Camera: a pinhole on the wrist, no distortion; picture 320 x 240 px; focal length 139.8 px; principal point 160.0 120.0 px. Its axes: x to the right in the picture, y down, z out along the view. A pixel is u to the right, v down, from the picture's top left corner.
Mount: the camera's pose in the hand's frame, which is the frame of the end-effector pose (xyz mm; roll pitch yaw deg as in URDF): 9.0 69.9 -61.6 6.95 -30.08 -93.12
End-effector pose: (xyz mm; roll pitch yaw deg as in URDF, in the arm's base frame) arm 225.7 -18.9 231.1 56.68 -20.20 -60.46
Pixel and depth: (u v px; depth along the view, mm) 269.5 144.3 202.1
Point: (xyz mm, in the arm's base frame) 85.6 -63.1 365.2
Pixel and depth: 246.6 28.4 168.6
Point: 89.1 83.0 303.1
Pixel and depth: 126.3 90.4 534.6
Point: 44.8 256.9 698.3
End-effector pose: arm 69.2 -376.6 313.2 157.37 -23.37 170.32
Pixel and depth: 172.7 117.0 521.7
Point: 85.3 53.3 48.4
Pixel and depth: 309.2 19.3 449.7
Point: 216.9 -307.3 -329.4
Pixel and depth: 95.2 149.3 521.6
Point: 80.3 237.1 302.0
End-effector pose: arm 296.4 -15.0 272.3 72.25 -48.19 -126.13
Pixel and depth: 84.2 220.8 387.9
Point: 368.1 166.9 791.2
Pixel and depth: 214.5 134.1 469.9
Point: 115.0 368.5 458.3
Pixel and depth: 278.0 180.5 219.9
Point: 134.8 124.8 387.7
